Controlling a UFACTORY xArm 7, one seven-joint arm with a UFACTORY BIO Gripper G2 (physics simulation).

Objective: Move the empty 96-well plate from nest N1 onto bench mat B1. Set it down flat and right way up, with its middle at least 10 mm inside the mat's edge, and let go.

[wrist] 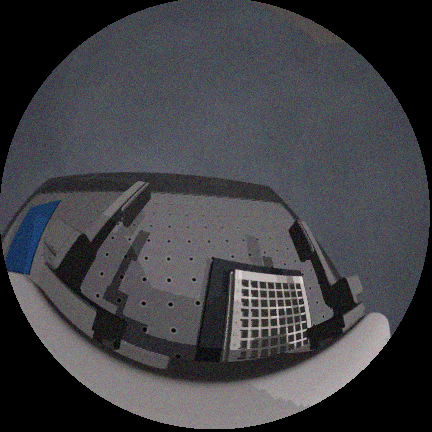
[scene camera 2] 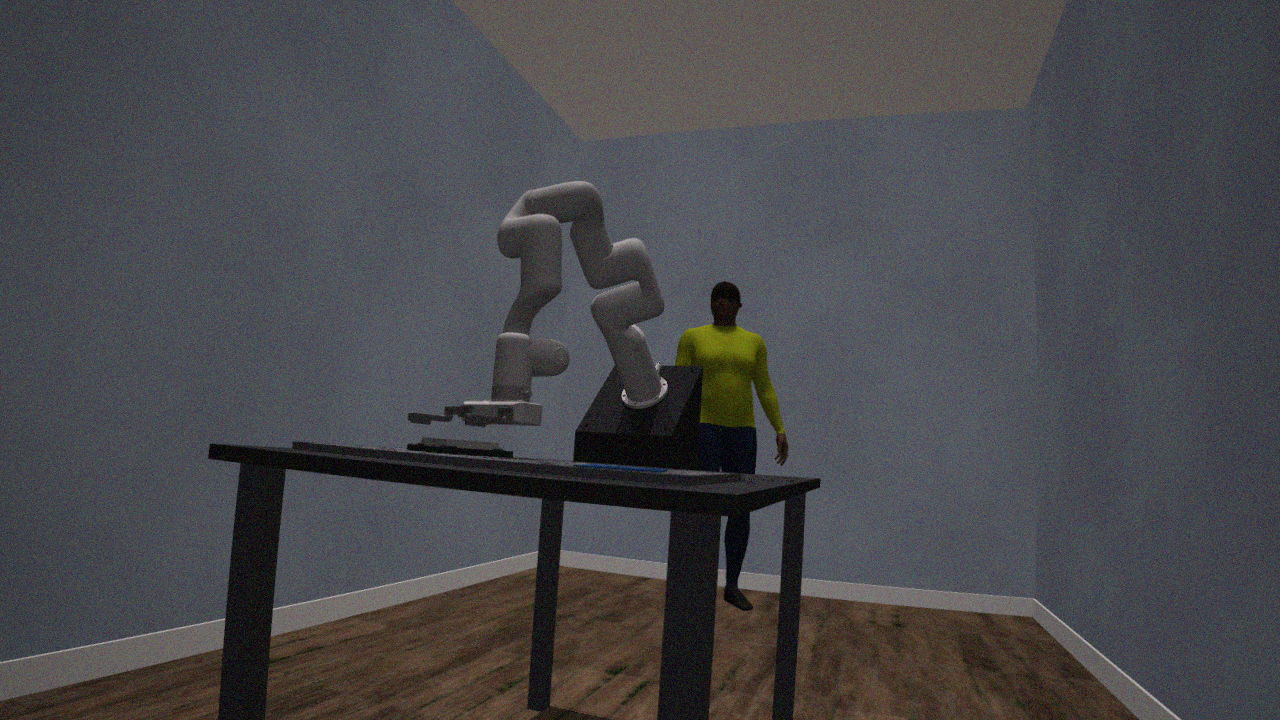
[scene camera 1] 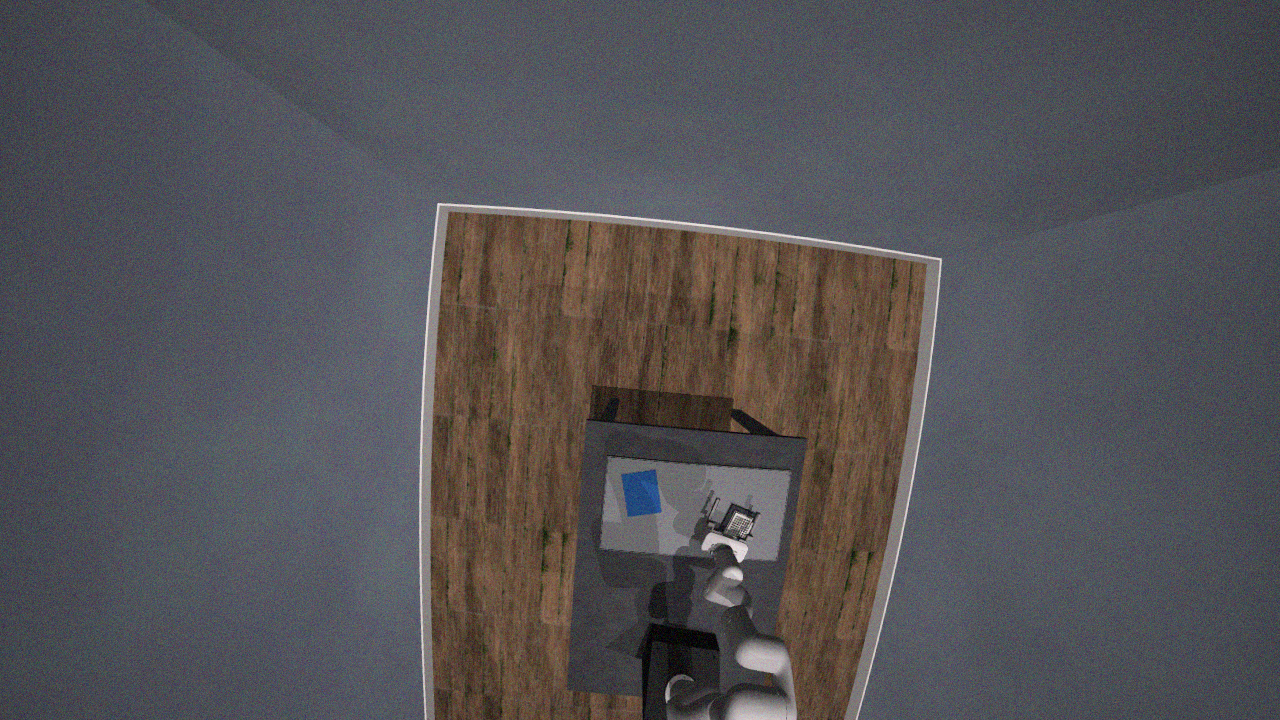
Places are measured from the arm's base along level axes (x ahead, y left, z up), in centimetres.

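Where they show: end effector, tool point: (wrist: 227, 223) (scene camera 2: 447, 419) (scene camera 1: 736, 511); arm's base, origin of the base link: (scene camera 2: 645, 393).
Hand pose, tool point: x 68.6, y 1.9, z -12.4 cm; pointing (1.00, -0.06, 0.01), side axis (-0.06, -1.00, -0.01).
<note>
Each offset is from my tool point to the centre of the thing. Level surfaces: height alone.
The pale 96-well plate {dy -5.0, dx -8.6, dz -4.2 cm} (scene camera 1: 739, 522) (scene camera 2: 460, 443) (wrist: 272, 311) lies flat, wells up, in the dark nest {dy -5.0, dx -8.6, dz -5.3 cm} (scene camera 2: 465, 451) (wrist: 212, 310). The blue bench mat {dz -5.9 cm} (scene camera 1: 640, 492) (scene camera 2: 620, 468) (wrist: 31, 237) lies flat at the other side of the board, with no plate on it. My gripper (scene camera 1: 735, 505) (wrist: 220, 217) is open and empty, its two fingers wide apart. In scene camera 2 it hangs a little above the plate and nest. In the wrist view the plate sits close to the right finger, well off the middle between the fingers. The gripper body hides the plate's near edge.
A grey perforated board {dz -6.1 cm} (scene camera 1: 680, 532) (wrist: 170, 280) lies on the dark table {dz -7.3 cm} (scene camera 1: 617, 586) (scene camera 2: 760, 488) under nest and mat. The arm's black base (scene camera 1: 684, 658) (scene camera 2: 640, 429) stands on the table. A person in a yellow top (scene camera 2: 726, 371) stands behind the table.
</note>
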